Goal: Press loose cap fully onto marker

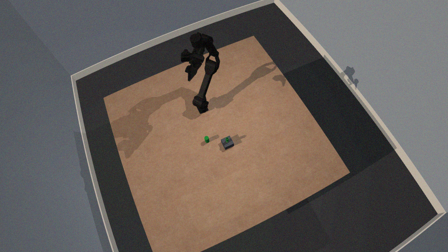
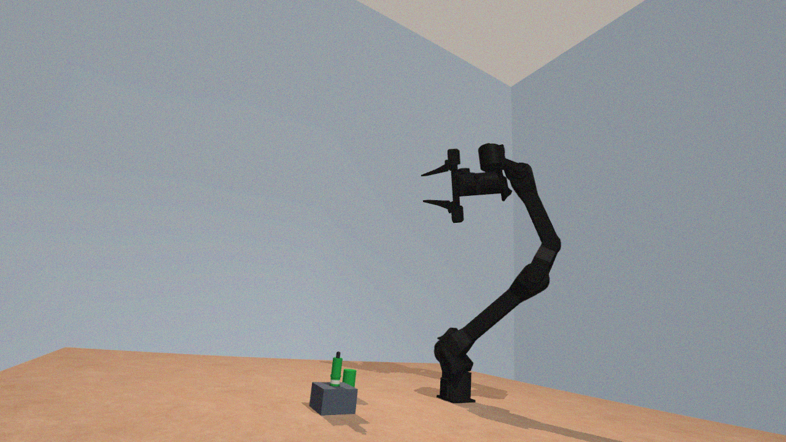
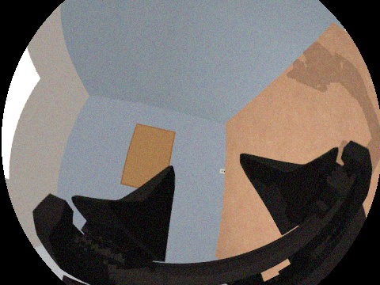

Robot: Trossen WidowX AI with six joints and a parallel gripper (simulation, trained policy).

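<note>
The green cap is 14 cm ahead of my gripper tip, 2 cm to the right of it and 48 cm below it. From my gripper tip the other things lie so: green marker: 22 cm ahead, 9 cm to the left, 43 cm below; then grey holder block: 22 cm ahead, 9 cm to the left, 48 cm below.
</note>
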